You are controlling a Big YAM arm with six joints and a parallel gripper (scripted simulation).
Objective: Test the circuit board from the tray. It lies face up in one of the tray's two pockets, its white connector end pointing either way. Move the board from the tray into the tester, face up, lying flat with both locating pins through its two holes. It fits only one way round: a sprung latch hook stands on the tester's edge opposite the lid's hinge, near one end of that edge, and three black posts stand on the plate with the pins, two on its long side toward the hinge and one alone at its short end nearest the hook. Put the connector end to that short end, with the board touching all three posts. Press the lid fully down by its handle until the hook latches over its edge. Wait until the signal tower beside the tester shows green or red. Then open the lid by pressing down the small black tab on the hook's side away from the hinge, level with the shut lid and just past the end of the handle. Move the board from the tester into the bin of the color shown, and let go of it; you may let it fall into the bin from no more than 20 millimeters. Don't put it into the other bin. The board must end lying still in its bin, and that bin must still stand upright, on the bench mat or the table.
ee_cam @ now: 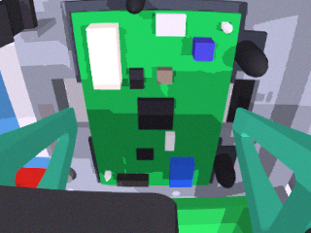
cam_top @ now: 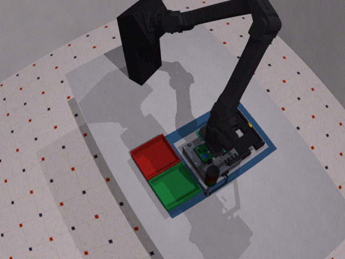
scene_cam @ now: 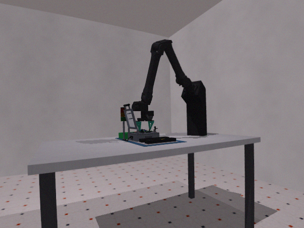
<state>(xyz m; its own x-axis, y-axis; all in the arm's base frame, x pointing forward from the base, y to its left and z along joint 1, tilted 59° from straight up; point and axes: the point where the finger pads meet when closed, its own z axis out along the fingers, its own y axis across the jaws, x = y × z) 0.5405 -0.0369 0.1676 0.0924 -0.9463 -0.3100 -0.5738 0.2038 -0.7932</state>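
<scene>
My gripper is now 1 cm above the green circuit board. From my hand the other things lie so: latch hook 7 cm behind, 5 cm to the left, 1 cm above; tester lid 12 cm ahead, 10 cm above, 2 cm to the left; tester plate 1 cm to the left, 1 cm below.
</scene>
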